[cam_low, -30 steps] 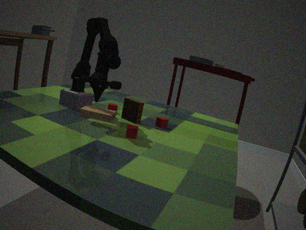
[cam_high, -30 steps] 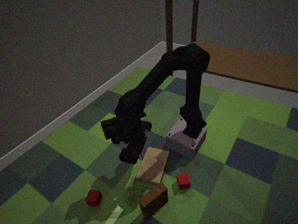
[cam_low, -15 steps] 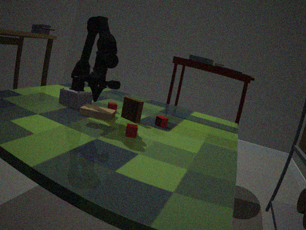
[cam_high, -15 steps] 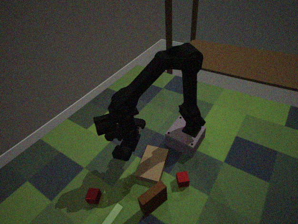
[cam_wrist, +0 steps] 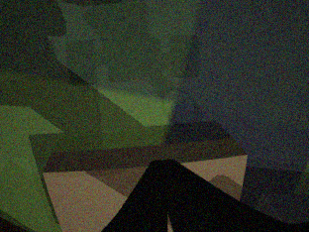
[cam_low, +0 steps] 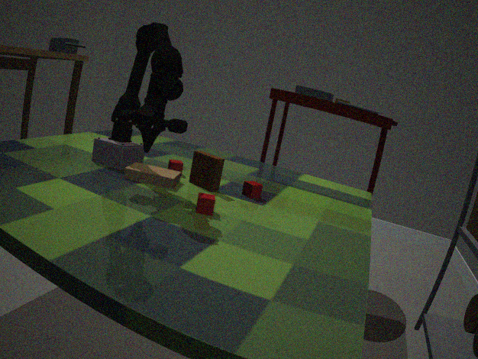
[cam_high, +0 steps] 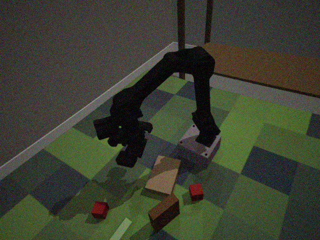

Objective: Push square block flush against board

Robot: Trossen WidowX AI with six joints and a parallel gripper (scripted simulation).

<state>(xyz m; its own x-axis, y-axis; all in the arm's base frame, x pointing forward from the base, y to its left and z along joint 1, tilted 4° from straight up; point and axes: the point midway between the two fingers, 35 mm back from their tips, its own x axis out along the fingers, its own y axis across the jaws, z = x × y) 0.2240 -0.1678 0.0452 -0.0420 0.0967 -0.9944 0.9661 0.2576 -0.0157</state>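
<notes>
My gripper tip is now 180 mm to the right of the dark brown square block, 110 mm short of it and 50 mm above it. The rest, counted from my gripper tip: tan board (90 mm to the left, 80 mm below, 20 mm behind).
</notes>
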